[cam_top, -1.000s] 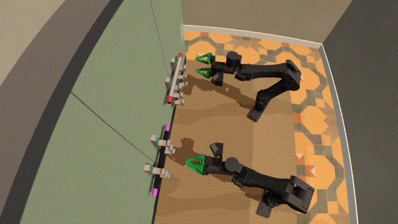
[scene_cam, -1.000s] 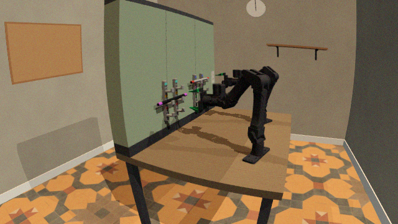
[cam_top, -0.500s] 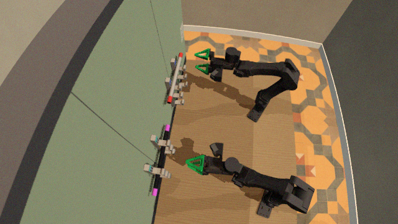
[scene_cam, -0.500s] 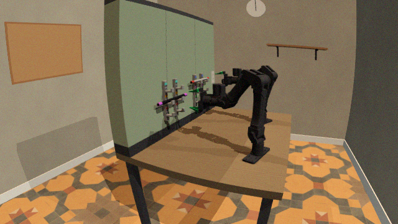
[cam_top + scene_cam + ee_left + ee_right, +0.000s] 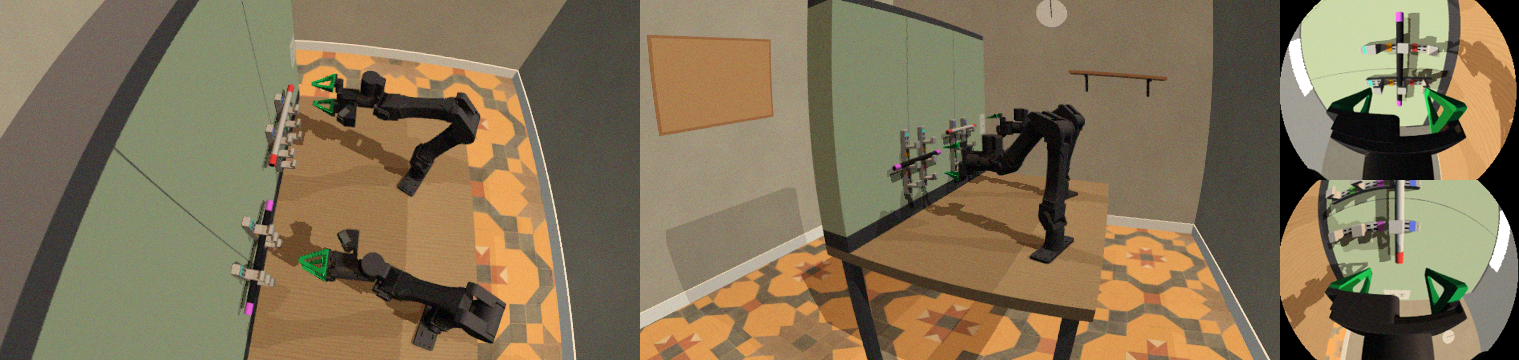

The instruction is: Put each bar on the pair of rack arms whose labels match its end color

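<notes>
Now: left hand 120 mm short of the bar, 20 mm to the left of it and 10 mm above it. Round my left hand: green wall panel 210 mm to the right, 200 mm ahead, 190 mm above.
</notes>
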